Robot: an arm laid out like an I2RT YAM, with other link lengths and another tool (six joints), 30 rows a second.
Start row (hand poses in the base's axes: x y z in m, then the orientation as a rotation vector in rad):
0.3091 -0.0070 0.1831 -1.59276 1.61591 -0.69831
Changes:
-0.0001 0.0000 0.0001 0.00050 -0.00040 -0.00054
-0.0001 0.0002 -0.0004 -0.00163 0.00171 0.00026
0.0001 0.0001 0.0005 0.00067 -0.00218 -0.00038
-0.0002 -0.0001 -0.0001 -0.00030 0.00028 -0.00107
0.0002 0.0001 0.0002 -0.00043 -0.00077 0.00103
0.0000 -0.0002 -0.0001 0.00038 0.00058 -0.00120
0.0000 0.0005 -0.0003 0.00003 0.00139 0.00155
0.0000 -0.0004 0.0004 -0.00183 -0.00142 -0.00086
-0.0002 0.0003 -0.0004 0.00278 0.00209 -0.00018
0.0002 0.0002 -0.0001 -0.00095 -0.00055 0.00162
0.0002 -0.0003 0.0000 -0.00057 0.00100 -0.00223
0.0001 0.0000 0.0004 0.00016 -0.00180 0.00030
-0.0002 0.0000 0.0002 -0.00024 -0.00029 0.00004
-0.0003 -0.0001 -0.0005 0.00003 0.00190 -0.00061
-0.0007 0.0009 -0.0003 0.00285 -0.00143 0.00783
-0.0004 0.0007 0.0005 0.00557 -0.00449 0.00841
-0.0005 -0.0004 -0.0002 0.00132 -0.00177 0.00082
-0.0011 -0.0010 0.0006 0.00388 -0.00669 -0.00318
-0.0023 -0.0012 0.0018 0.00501 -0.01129 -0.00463
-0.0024 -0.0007 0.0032 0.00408 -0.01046 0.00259
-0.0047 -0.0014 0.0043 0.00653 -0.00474 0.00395
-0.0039 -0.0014 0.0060 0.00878 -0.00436 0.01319
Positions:
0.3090 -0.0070 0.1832 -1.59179 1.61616 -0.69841
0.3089 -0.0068 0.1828 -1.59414 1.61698 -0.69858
0.3090 -0.0067 0.1833 -1.59211 1.61583 -0.69968
0.3088 -0.0068 0.1832 -1.59173 1.61696 -0.70032
0.3090 -0.0067 0.1834 -1.59231 1.61543 -0.70070
0.3090 -0.0069 0.1833 -1.59153 1.61697 -0.70058
0.3090 -0.0064 0.1830 -1.59342 1.61658 -0.69878
0.3090 -0.0068 0.1834 -1.59328 1.61613 -0.70188
0.3088 -0.0065 0.1830 -1.59240 1.61811 -0.69799
0.3090 -0.0063 0.1829 -1.59390 1.61615 -0.69839
0.3092 -0.0066 0.1829 -1.59332 1.61882 -0.69938
0.3093 -0.0066 0.1833 -1.59236 1.61727 -0.70032
0.3091 -0.0066 0.1835 -1.59239 1.61700 -0.70072
0.3088 -0.0067 0.1830 -1.59306 1.61892 -0.69970
0.3081 -0.0058 0.1827 -1.59571 1.61115 -0.69399
0.3077 -0.0051 0.1832 -1.59500 1.60095 -0.68764
0.3072 -0.0055 0.1830 -1.59360 1.59908 -0.68725
0.3061 -0.0065 0.1836 -1.58471 1.59752 -0.69008
0.3038 -0.0077 0.1854 -1.57134 1.59402 -0.69582
0.3014 -0.0084 0.1886 -1.56414 1.58459 -0.69790
0.2967 -0.0098 0.1929 -1.55941 1.57843 -0.69315
0.2928 -0.0112 0.1989 -1.55959 1.56468 -0.68111

